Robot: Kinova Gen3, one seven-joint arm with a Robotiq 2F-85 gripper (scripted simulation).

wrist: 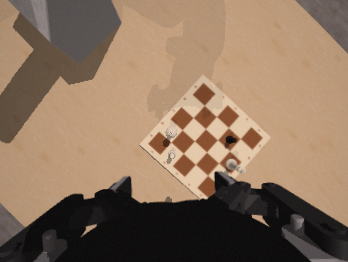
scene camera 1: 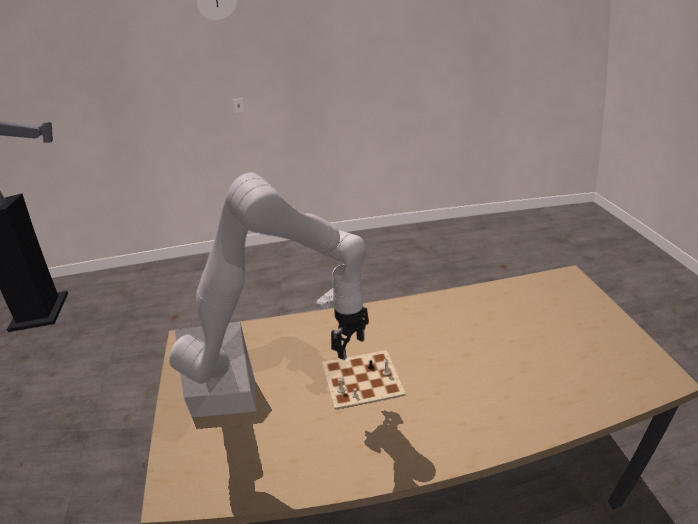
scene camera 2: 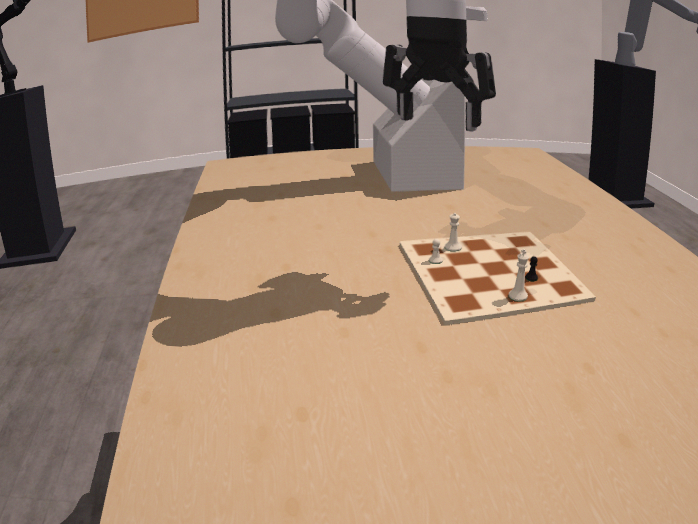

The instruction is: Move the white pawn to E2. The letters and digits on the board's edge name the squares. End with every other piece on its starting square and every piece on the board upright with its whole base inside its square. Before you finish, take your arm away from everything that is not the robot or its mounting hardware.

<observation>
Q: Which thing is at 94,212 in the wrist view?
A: My gripper.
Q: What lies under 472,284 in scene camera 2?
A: A chessboard.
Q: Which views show my gripper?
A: The wrist view, scene camera 1 and scene camera 2: all of them.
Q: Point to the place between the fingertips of my gripper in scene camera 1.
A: At 351,349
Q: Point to a chessboard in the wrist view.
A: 204,117
</observation>
